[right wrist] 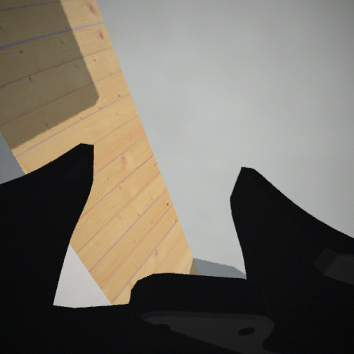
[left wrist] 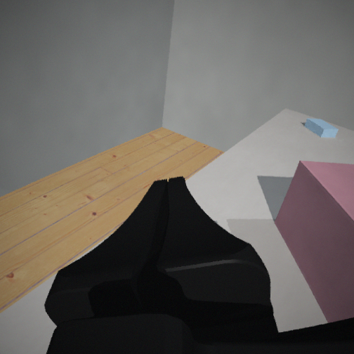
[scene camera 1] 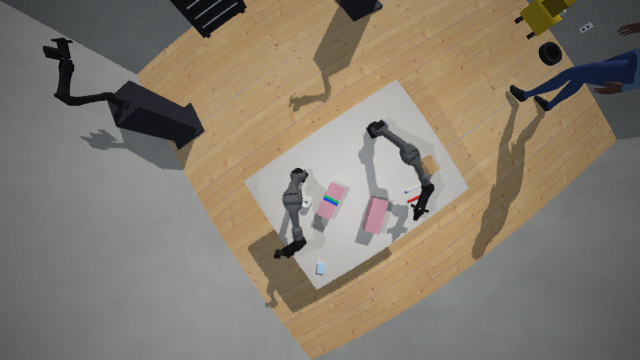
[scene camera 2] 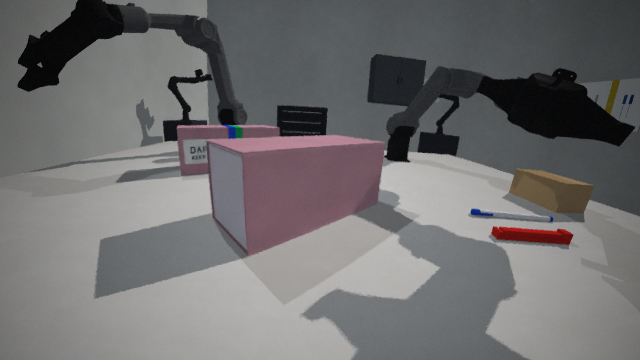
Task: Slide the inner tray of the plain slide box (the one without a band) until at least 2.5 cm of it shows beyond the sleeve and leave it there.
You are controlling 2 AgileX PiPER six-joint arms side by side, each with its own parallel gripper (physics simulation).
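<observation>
The plain pink slide box [scene camera 1: 376, 215] [scene camera 2: 310, 185] [left wrist: 320, 240] lies lengthwise on the white table [scene camera 1: 345, 260]. The pale end of its inner tray [scene camera 2: 229, 195] looks about flush with the sleeve's near edge in scene camera 2; the far end is hidden. The other pink box [scene camera 1: 336, 190] [scene camera 2: 260, 131] has a blue and green band and a white label. My left gripper [scene camera 1: 416, 218] [scene camera 2: 628, 137] [left wrist: 172, 195] is shut and empty, raised to the right of the plain box, apart from it. My right gripper [scene camera 1: 276, 254] [scene camera 2: 22, 75] [right wrist: 166, 173] is open and empty, raised beyond the table's left edge in scene camera 1.
A tan block [scene camera 1: 430, 165] [scene camera 2: 550, 192], a white and blue pen [scene camera 1: 411, 190] [scene camera 2: 512, 216] and a red bar [scene camera 1: 414, 199] [scene camera 2: 532, 235] lie near the left arm. A light blue block [scene camera 1: 320, 268] [left wrist: 321, 128] lies near the table's bottom corner in scene camera 1.
</observation>
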